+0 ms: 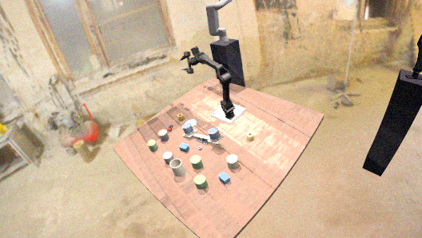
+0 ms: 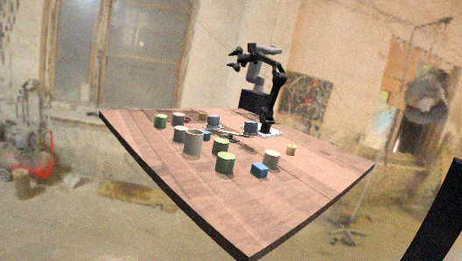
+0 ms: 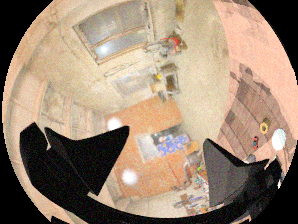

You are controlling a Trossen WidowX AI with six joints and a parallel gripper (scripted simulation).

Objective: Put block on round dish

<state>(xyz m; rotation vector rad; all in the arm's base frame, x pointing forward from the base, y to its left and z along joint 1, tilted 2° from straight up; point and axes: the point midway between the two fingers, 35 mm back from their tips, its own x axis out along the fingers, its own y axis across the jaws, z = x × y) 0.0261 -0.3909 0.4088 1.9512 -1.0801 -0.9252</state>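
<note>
The grey block is 38 cm below my gripper tip, 29 cm to the left of it and 26 cm ahead of it. Also, from my gripper tip: balance beam: 42 cm to the left, 38 cm below, 24 cm ahead; round dish: 42 cm below, 19 cm to the left, 17 cm ahead; red toy car: 41 cm below, 31 cm ahead, 9 cm to the left.
</note>
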